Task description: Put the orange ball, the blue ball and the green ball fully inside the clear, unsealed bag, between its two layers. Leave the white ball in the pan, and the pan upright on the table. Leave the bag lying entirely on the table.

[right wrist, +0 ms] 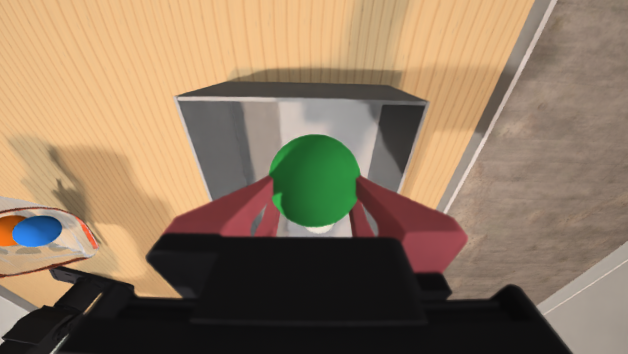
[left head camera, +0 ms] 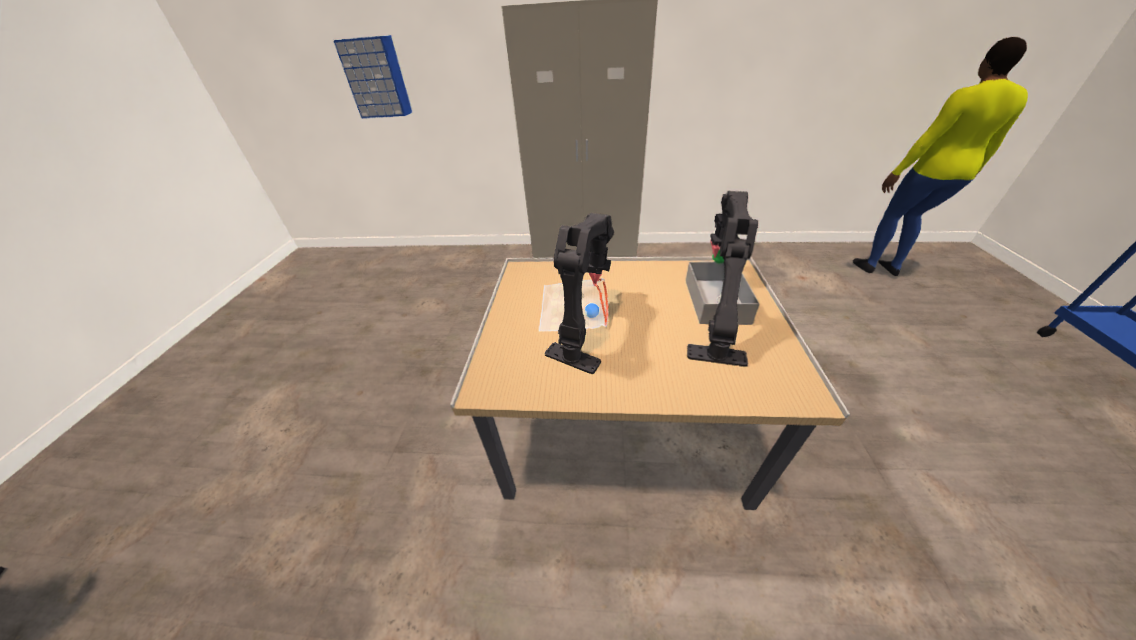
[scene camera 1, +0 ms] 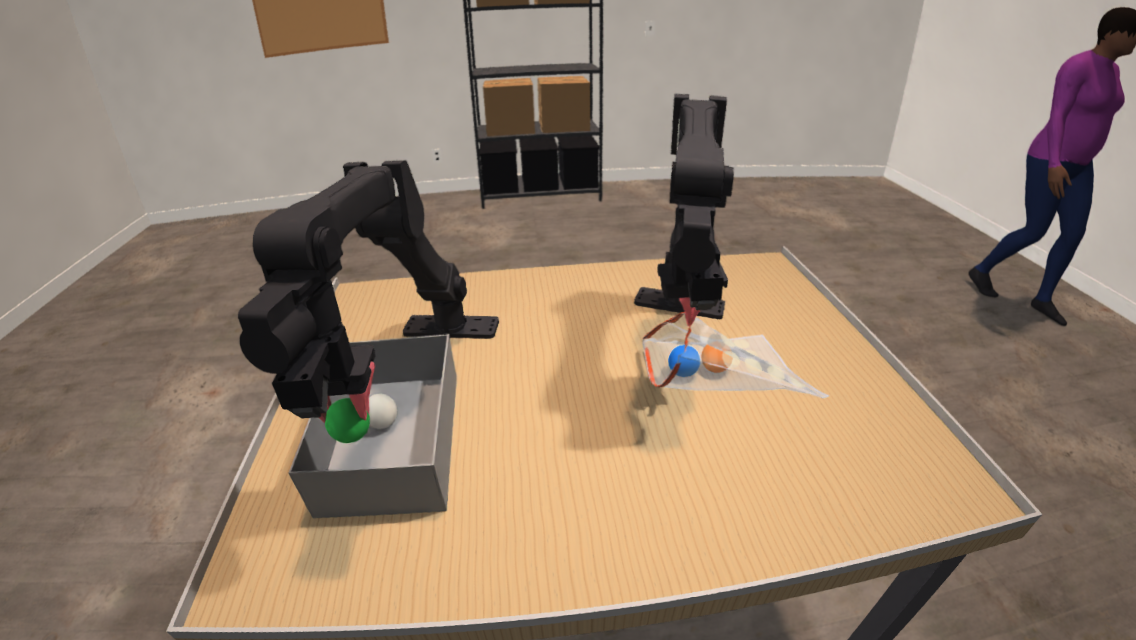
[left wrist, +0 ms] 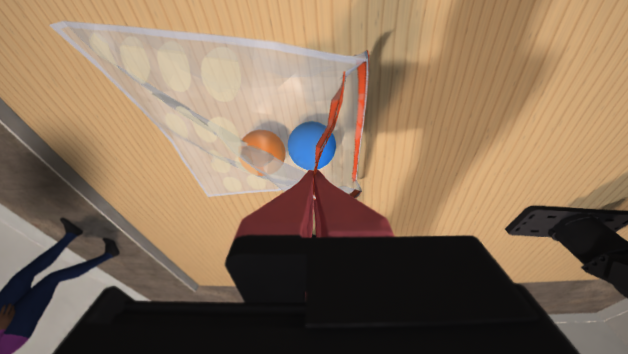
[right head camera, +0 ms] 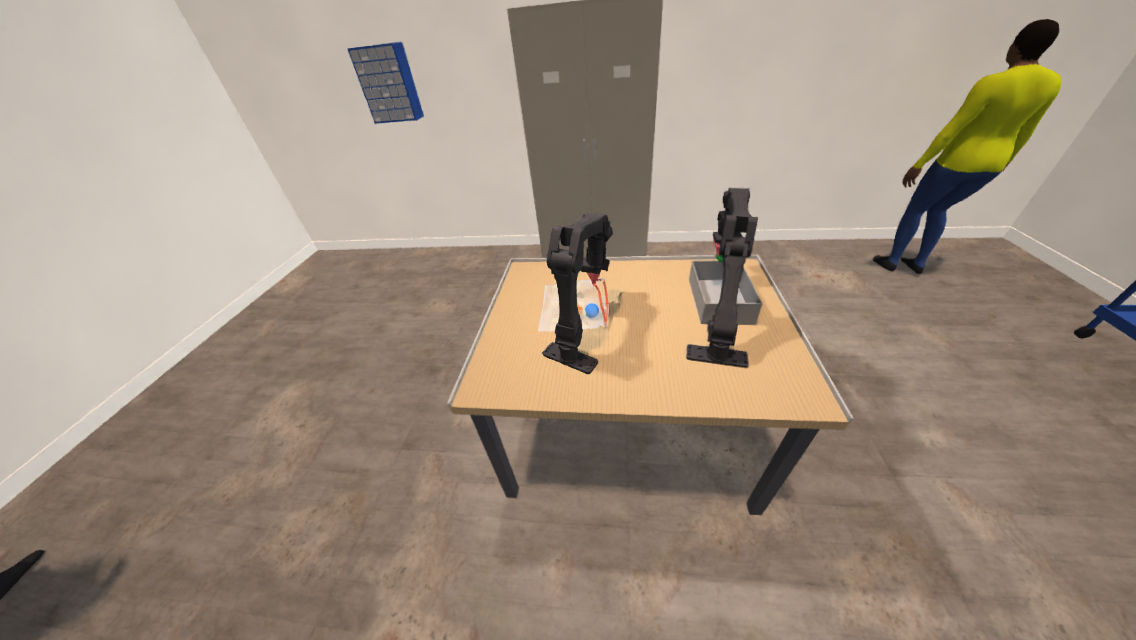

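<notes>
The clear bag lies on the table with its red-edged mouth raised open. My left gripper is shut on the bag's upper rim. The blue ball sits just inside the mouth, and the orange ball lies deeper, between the layers. My right gripper is shut on the green ball and holds it above the pan. The white ball is in the upright pan, mostly hidden behind the green ball in the right wrist view.
The grey pan's tall walls stand around the space below the right gripper. The table has a raised edge strip. The bag's mouth faces the pan. A person in yellow and one in purple stand away from the table.
</notes>
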